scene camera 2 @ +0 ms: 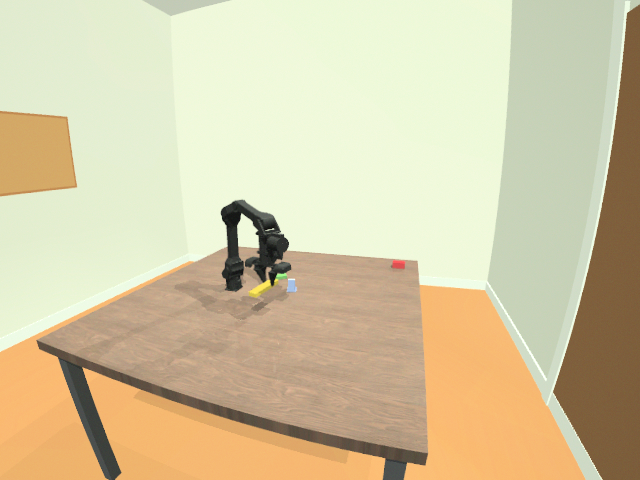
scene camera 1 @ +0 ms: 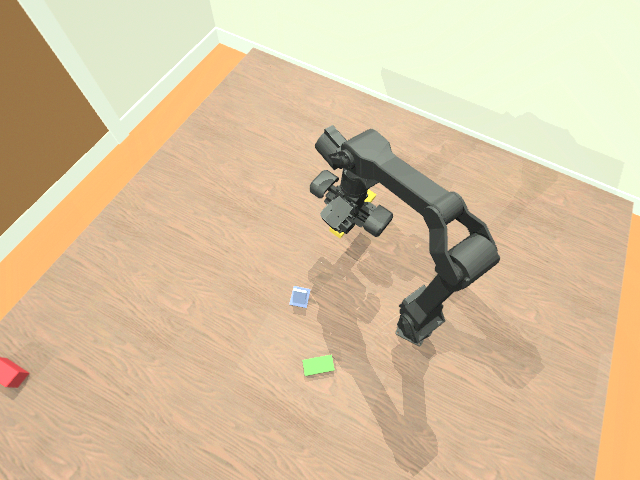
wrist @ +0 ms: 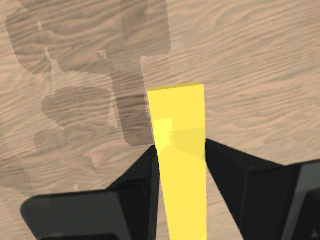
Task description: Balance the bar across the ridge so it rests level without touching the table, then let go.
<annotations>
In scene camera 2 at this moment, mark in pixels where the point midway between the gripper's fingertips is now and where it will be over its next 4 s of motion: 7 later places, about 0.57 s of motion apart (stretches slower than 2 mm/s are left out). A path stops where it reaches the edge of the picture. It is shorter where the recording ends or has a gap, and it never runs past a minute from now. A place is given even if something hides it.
My gripper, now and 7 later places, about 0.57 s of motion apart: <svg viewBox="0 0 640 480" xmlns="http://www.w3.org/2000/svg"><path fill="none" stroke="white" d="M268 285L277 279L287 274L291 268L292 266L292 270L292 273L291 273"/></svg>
</annotations>
